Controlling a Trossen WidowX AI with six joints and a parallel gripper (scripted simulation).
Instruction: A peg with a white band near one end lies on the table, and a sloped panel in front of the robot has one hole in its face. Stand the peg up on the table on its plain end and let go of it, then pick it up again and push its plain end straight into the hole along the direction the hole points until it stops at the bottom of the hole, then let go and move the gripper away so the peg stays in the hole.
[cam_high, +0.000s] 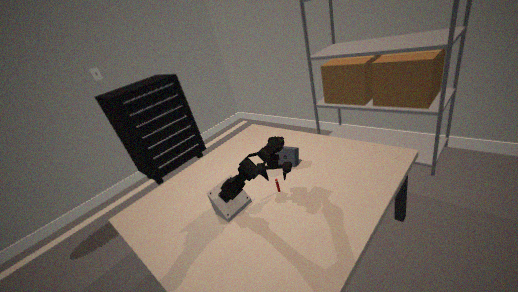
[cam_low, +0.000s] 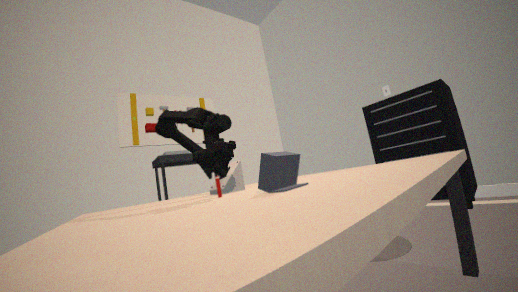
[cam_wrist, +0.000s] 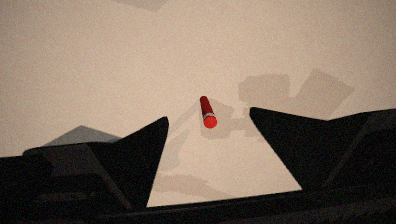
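My gripper tip is now 20 mm above the red peg. The rest, counted from my gripper tip: grey sloped panel: 240 mm ahead, 80 mm to the left, 10 mm below.
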